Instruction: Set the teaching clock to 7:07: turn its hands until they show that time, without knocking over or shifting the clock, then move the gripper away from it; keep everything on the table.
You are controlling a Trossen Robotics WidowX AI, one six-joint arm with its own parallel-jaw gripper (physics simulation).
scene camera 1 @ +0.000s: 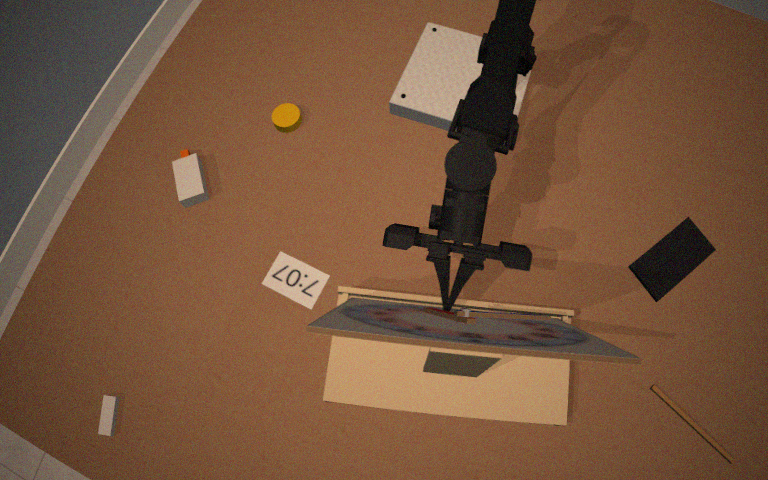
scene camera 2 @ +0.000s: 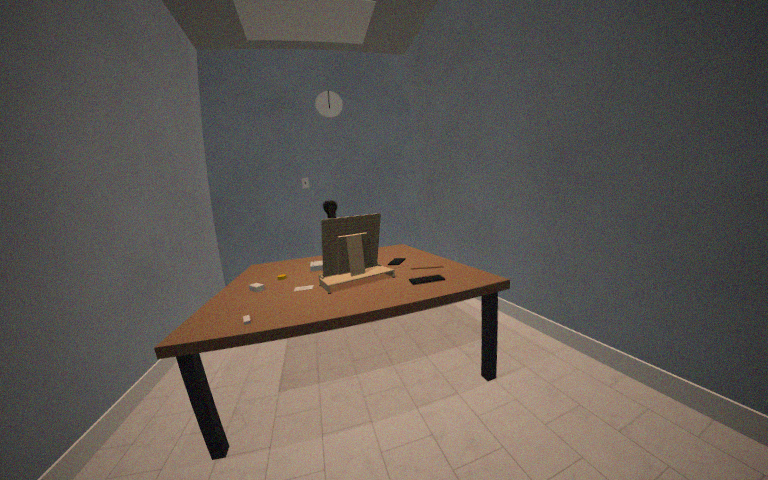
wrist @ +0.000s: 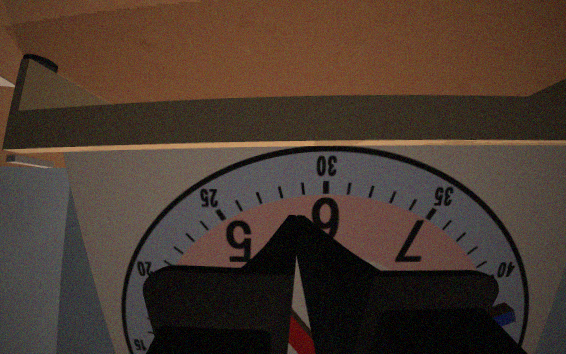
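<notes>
The teaching clock stands upright on its wooden stand. My gripper is shut and empty, its tips in front of the dial near the 6 in the wrist view and left of the hub in scene camera 1. Part of a red hand shows between the fingers. A blue tip shows beyond the right finger, below the 40 mark. The fingers hide the dial's centre; contact with a hand cannot be told. The 7:07 card lies left of the clock.
A white box, a yellow disc and a small white block are left. A black slab, a stick and a black keyboard-like bar are right.
</notes>
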